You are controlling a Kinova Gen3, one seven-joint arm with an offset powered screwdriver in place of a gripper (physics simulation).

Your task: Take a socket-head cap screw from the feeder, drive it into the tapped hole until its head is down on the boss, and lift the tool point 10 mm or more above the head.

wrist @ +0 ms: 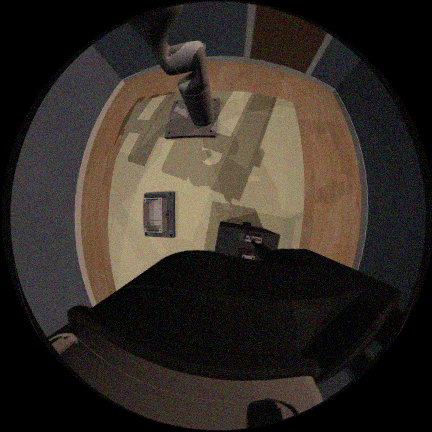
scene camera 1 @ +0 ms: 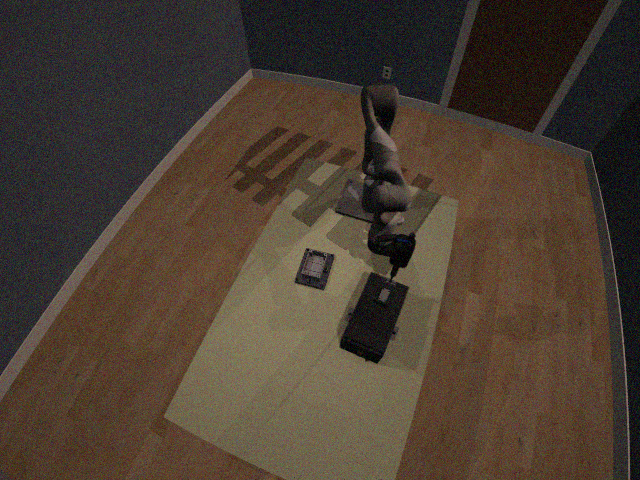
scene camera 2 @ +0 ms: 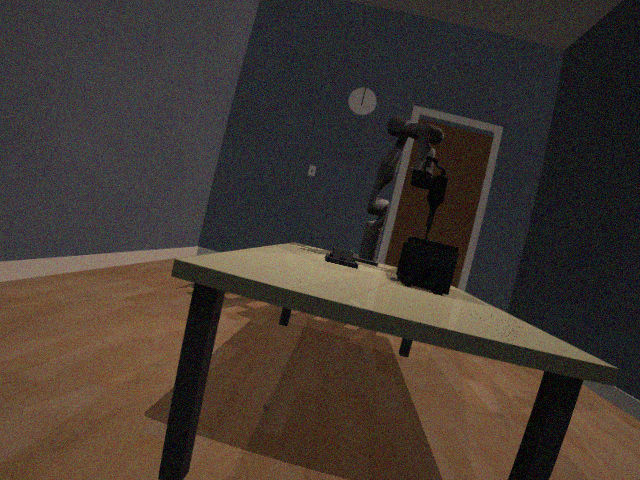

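Note:
The black box-shaped feeder (scene camera 1: 373,321) (scene camera 2: 426,266) (wrist: 229,239) stands on the table, with small light patches on its top. My screwdriver's tool point (scene camera 1: 392,279) (scene camera 2: 428,238) (wrist: 253,242) points down at the top of the feeder, at its end nearer the arm's base. In scene camera 2 it reaches the feeder's top edge; contact is too small to tell. A low dark plate with a lighter raised block (scene camera 1: 314,265) (scene camera 2: 341,256) (wrist: 156,215) lies on the table beside the feeder, apart from the tool. Its tapped hole cannot be made out. Whether a screw sits on the tool point cannot be seen.
The pale table (scene camera 1: 279,361) (scene camera 2: 310,281) carries the arm's base plate (scene camera 1: 347,202) (wrist: 190,132) at its far end. The dark screwdriver body (scene camera 1: 403,250) (scene camera 2: 436,191) (wrist: 235,310) hides much of the feeder in the wrist view. Shadows fall over the table.

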